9 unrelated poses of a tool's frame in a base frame.
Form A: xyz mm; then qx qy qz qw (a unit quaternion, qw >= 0).
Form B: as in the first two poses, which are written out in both.
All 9 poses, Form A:
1: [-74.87, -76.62, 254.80, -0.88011, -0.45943, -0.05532, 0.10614]
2: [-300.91, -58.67, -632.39, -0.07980, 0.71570, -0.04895, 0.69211]
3: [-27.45, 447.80, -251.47, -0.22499, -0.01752, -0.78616, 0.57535]
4: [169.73, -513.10, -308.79, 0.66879, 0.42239, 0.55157, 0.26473]
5: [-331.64, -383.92, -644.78, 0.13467, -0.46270, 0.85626, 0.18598]
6: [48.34, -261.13, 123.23, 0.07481, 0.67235, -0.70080, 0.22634]
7: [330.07, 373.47, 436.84, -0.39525, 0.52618, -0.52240, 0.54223]
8: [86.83, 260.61, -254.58, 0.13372, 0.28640, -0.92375, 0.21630]
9: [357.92, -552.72, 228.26, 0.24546, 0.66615, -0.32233, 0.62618]
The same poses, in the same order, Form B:
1: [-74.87, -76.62, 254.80, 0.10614, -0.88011, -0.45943, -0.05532]
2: [-300.91, -58.67, -632.39, 0.69211, -0.07980, 0.71570, -0.04895]
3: [-27.45, 447.80, -251.47, 0.57535, -0.22499, -0.01752, -0.78616]
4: [169.73, -513.10, -308.79, 0.26473, 0.66879, 0.42239, 0.55157]
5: [-331.64, -383.92, -644.78, 0.18598, 0.13467, -0.46270, 0.85626]
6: [48.34, -261.13, 123.23, 0.22634, 0.07481, 0.67235, -0.70080]
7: [330.07, 373.47, 436.84, 0.54223, -0.39525, 0.52618, -0.52240]
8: [86.83, 260.61, -254.58, 0.21630, 0.13372, 0.28640, -0.92375]
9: [357.92, -552.72, 228.26, 0.62618, 0.24546, 0.66615, -0.32233]
